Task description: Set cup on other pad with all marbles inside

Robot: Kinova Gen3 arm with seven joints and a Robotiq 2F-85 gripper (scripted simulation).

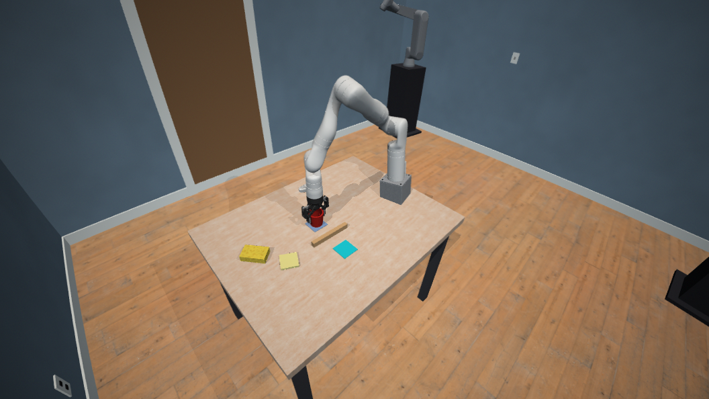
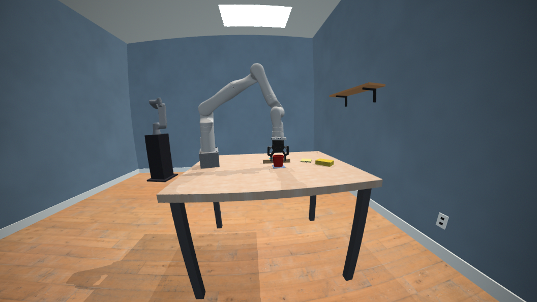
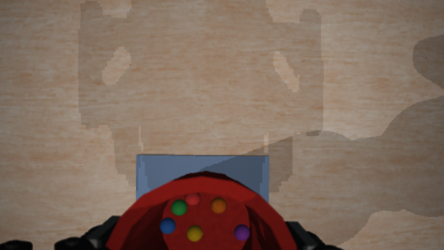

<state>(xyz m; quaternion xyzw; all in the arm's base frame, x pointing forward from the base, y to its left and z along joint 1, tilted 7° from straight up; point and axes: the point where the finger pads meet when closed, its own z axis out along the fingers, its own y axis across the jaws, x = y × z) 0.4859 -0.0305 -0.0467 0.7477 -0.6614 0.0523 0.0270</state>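
Now: hand 2 cm above the red cup. The rest, counted from my hand: wooden rail: 11 cm to the left, 4 cm below, 1 cm behind.
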